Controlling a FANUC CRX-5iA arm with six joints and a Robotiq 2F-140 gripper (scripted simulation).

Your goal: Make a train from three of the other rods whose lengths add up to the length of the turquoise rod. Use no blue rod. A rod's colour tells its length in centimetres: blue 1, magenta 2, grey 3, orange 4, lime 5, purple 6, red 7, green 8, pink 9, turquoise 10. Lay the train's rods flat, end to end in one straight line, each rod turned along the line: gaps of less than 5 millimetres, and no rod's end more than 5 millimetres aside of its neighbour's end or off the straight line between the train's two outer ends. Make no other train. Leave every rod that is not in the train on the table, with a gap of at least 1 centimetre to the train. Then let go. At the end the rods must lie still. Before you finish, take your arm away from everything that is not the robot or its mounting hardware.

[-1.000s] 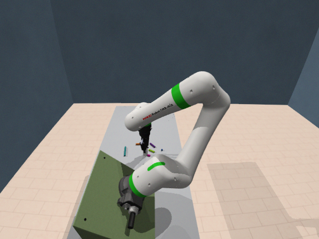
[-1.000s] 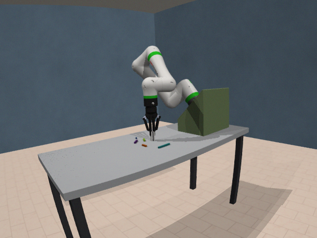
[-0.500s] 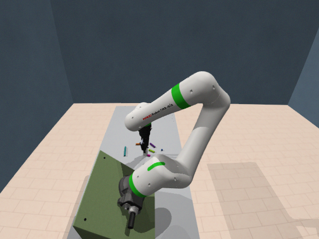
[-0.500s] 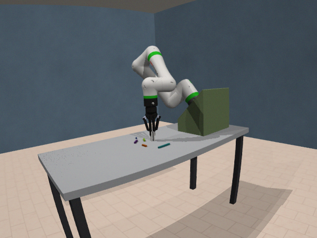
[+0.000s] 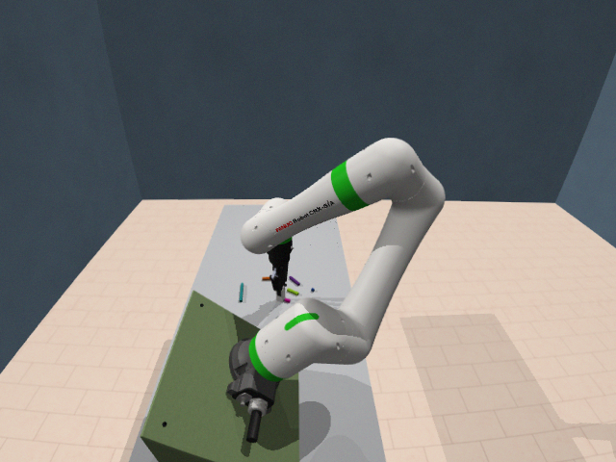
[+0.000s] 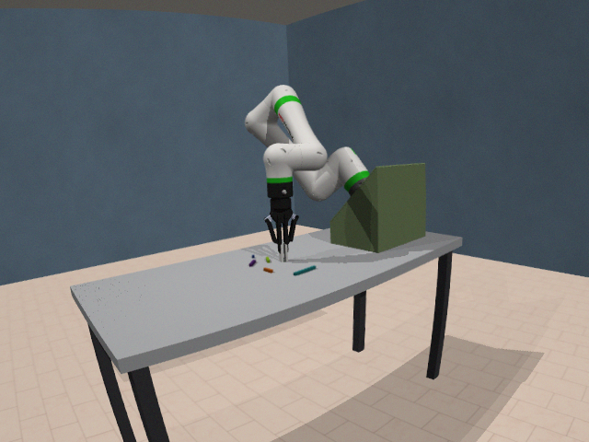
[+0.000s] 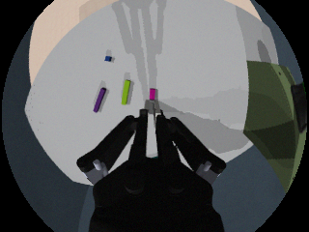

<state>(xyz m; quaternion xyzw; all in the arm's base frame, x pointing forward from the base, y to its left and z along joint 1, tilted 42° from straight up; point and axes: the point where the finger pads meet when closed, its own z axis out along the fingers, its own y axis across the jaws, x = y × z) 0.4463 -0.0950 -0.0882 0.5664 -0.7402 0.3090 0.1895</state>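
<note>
The grey rod lies 30 mm below my hand. Also, from my hand: magenta rod (30 mm to the right, 30 mm below, 10 mm behind); then purple rod (110 mm ahead, 40 mm to the right, 30 mm below); then lime rod (40 mm to the right, 40 mm ahead, 30 mm below).
</note>
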